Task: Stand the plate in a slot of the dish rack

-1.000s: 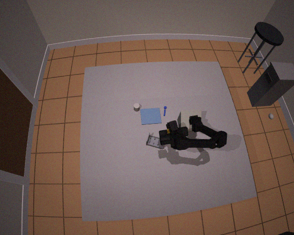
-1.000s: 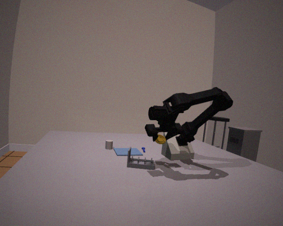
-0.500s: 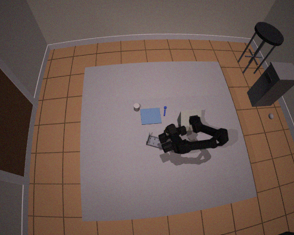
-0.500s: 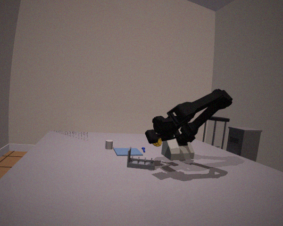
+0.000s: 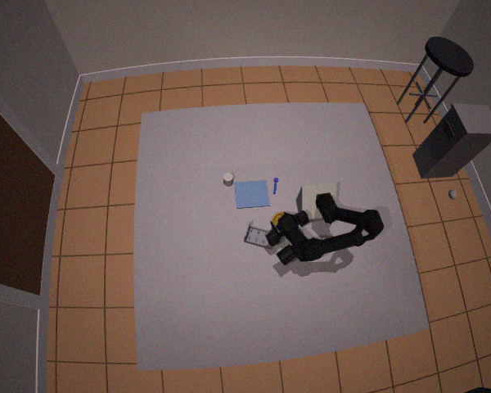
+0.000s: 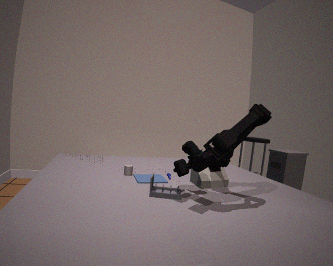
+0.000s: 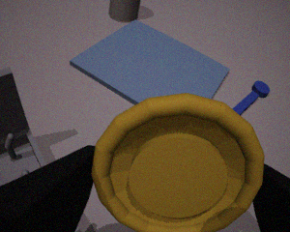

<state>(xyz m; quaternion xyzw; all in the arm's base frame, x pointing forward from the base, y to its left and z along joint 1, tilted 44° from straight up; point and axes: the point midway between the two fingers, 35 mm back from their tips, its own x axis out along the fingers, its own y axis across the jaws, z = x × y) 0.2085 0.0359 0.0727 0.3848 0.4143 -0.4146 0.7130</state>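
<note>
Right now the grey dish rack is 7 cm ahead of my gripper tip, 5 cm to the left of it and 7 cm below it. Round my gripper tip: blue mat: 7 cm ahead, 16 cm to the right, 10 cm below; blue spoon: 4 cm behind, 20 cm to the right, 9 cm below; yellow plate: 1 cm to the left.
</note>
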